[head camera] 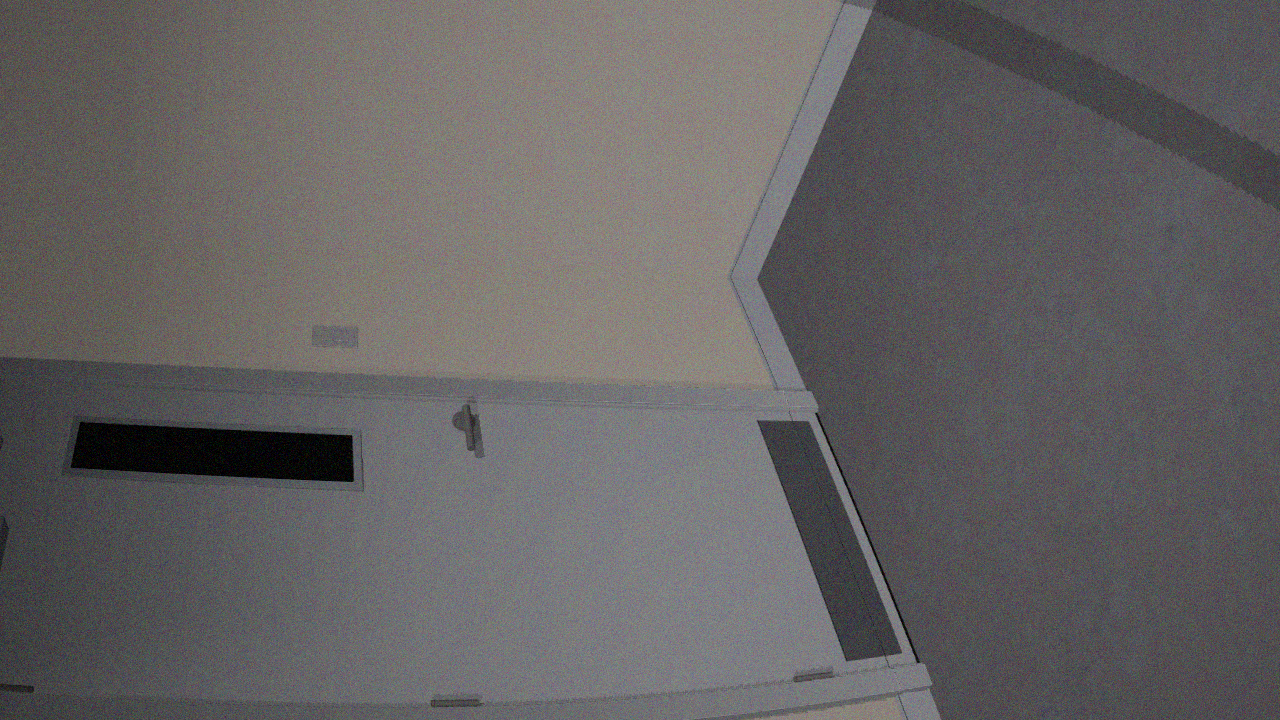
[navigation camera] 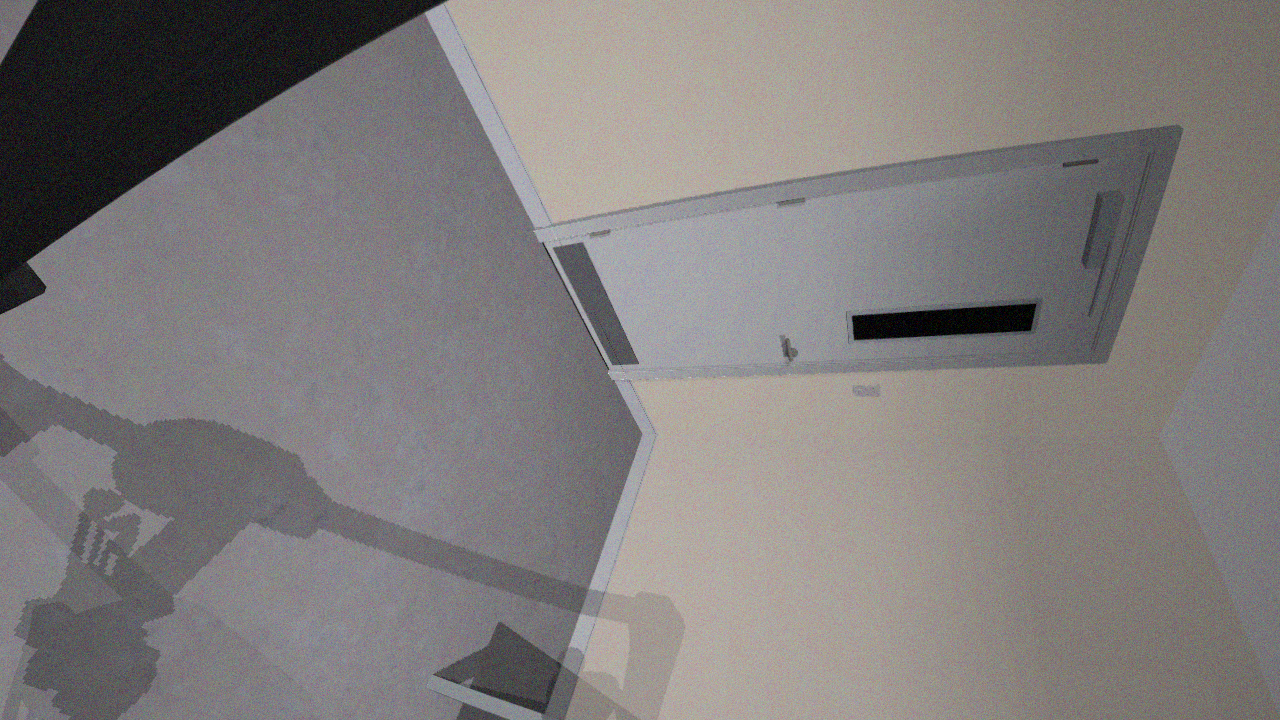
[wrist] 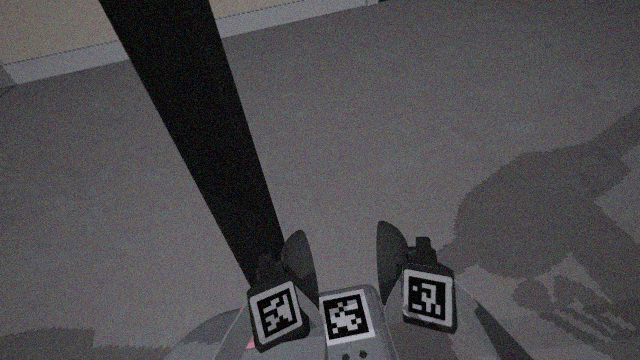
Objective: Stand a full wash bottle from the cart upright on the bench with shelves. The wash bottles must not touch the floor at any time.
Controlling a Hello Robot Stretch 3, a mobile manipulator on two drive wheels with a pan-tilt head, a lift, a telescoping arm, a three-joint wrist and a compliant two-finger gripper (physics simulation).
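Frame: origin at the robot's base, x ahead, y left, z up, level; centimetres.
Where they show: gripper, between the fingertips: (wrist: pixel 343 252).
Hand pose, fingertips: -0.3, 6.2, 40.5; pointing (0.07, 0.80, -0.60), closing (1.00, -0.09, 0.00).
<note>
After its pixels a point has its place, as x, y, z.
My gripper (wrist: pixel 343 252) @(-0.3, 6.2, 40.5) is open in the wrist view, with its two cupped fingertips apart and bare floor showing between them. No wash bottle and no cart show in the three views. In the navigation camera, a light grey foot bar (navigation camera: pixel 487 697) @(132.6, 36.7, 23.3), which looks like part of the bench with shelves, shows at the bottom edge beside the wall. The bench top and shelves do not show.
A closed grey door (head camera: pixel 581 555) @(84.0, 182.5, 71.7) (navigation camera: pixel 716 277) @(77.8, 181.6, 69.1) with a dark window and a handle stands in the cream wall (head camera: pixel 537 179) @(184.4, 174.2, 72.0) (navigation camera: pixel 895 537) @(188.7, 148.9, 132.4). My black mast (wrist: pixel 200 135) @(-6.8, 11.6, 46.0) crosses the wrist view. Shadows of the robot lie on the grey floor (head camera: pixel 1074 358) @(81.7, 104.0, 0.0) (navigation camera: pixel 358 268) @(21.8, 92.8, 0.0).
</note>
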